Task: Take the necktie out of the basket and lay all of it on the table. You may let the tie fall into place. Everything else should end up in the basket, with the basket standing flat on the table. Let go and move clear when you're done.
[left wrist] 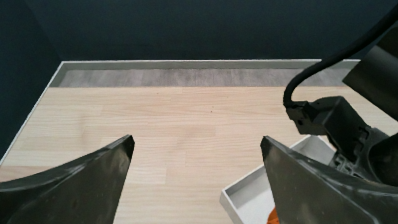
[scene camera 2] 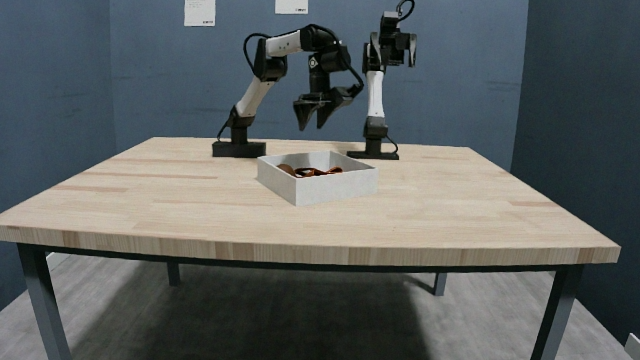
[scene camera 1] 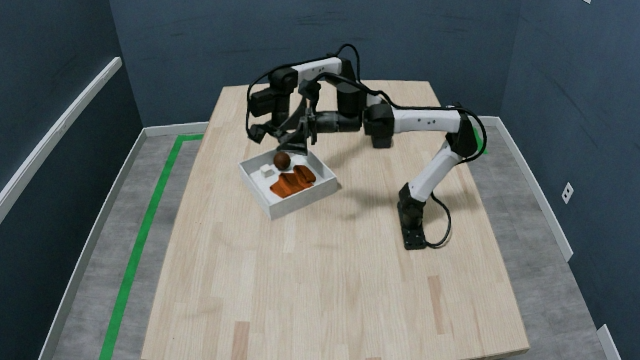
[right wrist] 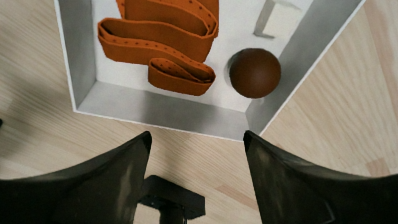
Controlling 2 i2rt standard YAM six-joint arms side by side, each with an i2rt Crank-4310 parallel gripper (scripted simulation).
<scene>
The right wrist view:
my right gripper: 197, 133
white basket: 101, 87
brown ball: 256, 72
arm base: 153, 182
</scene>
